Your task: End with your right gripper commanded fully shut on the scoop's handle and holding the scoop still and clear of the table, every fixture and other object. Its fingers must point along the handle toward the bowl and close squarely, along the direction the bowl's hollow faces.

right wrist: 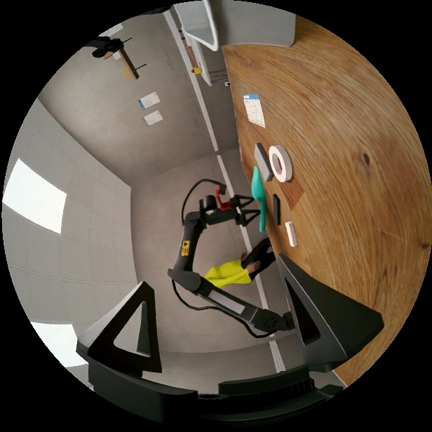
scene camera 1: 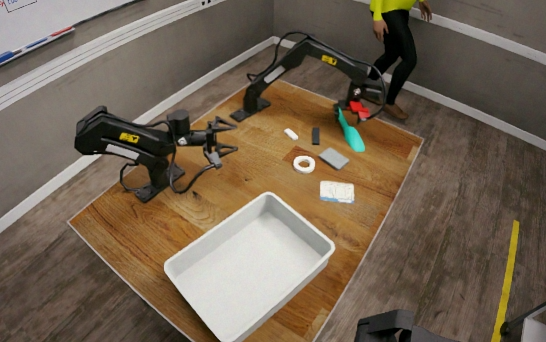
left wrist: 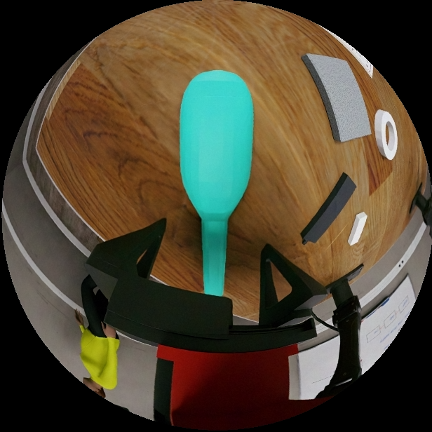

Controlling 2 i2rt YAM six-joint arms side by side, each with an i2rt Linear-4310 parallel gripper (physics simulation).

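Frame: origin at the left arm's base, x ahead, y left, z up, level; metres.
Seen in the pictures: left gripper, fingertip midpoint: (scene camera 1: pixel 346 123); right gripper, fingertip midpoint: (scene camera 1: pixel 237 138); left arm's base at its link origin: (scene camera 1: pixel 250 110); right arm's base at its link origin: (scene camera 1: pixel 160 183).
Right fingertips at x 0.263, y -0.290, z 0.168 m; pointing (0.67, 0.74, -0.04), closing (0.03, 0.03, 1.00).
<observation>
Pixels of each thing's top centre, then the offset from my right fingertips to it. Level surfaces: height alone.
- turquoise scoop at its top centre: (scene camera 1: pixel 348 122) 0.137 m ahead, 0.492 m left, 0.120 m down
- table at its surface level: 0.168 m down
- grey block at its top centre: (scene camera 1: pixel 334 157) 0.204 m ahead, 0.305 m left, 0.153 m down
- white ring at its top centre: (scene camera 1: pixel 304 163) 0.143 m ahead, 0.197 m left, 0.153 m down
- dark bar at its top centre: (scene camera 1: pixel 316 134) 0.064 m ahead, 0.366 m left, 0.158 m down
- small white block at its top centre: (scene camera 1: pixel 291 133) 0.011 m back, 0.291 m left, 0.155 m down
- printed card at its top centre: (scene camera 1: pixel 337 191) 0.313 m ahead, 0.186 m left, 0.166 m down
The turquoise scoop (scene camera 1: pixel 354 139) (left wrist: pixel 216 140) (right wrist: pixel 257 189) lies on the wooden table, towards the back right in scene camera 1. In the left wrist view its bowl points up the picture and its handle runs down between the fingers. I cannot tell which way the hollow faces. My left gripper (scene camera 1: pixel 350 119) (left wrist: pixel 217 236) (right wrist: pixel 256 204) is open, pointing down at the scoop, with one finger on each side of the handle and gaps on both sides. My right gripper (scene camera 1: pixel 236 137) is open and empty, held level above the table at the left, far from the scoop.
Near the scoop on the table (scene camera 1: pixel 240 182) lie a grey block (scene camera 1: pixel 334 158) (left wrist: pixel 344 100), a white ring (scene camera 1: pixel 297 164), a dark bar (scene camera 1: pixel 315 136) (left wrist: pixel 329 210), a small white block (scene camera 1: pixel 291 134) and a printed card (scene camera 1: pixel 337 191). A big white tray (scene camera 1: pixel 327 248) stands in front. A person (scene camera 1: pixel 397 47) stands behind.
</observation>
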